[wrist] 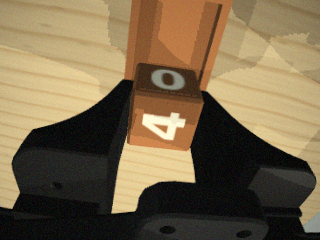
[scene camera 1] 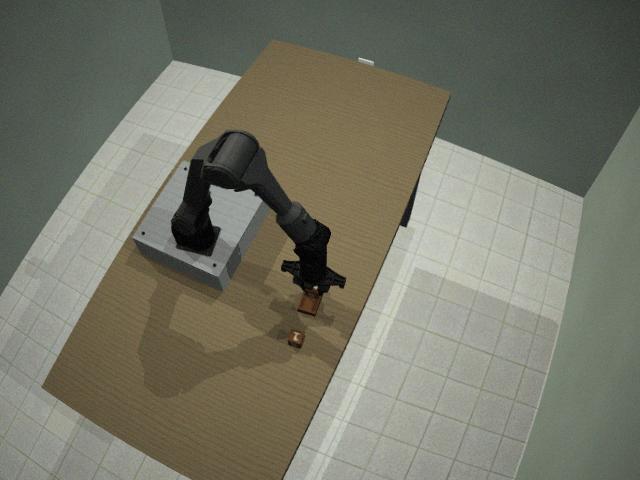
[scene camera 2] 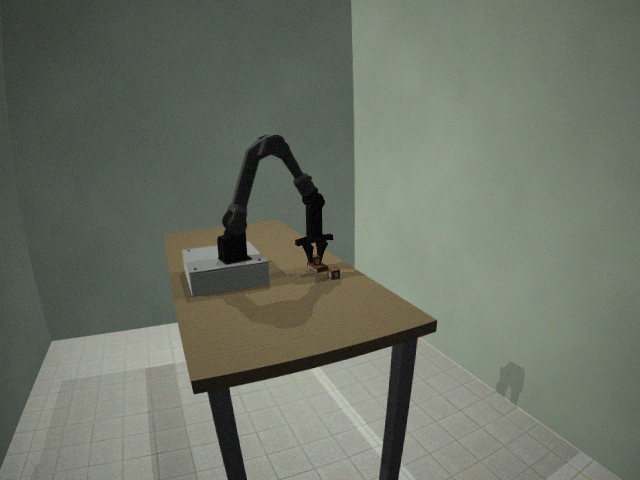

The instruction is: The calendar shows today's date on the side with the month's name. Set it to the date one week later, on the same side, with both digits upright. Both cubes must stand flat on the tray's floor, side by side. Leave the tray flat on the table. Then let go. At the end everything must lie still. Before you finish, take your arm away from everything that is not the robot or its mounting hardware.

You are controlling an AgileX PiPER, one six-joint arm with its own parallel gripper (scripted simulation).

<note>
In view: my gripper (scene camera 1: pixel 313 289) and a cube (wrist: pixel 166 102).
My gripper shows as well in the wrist view (wrist: pixel 162 101).
</note>
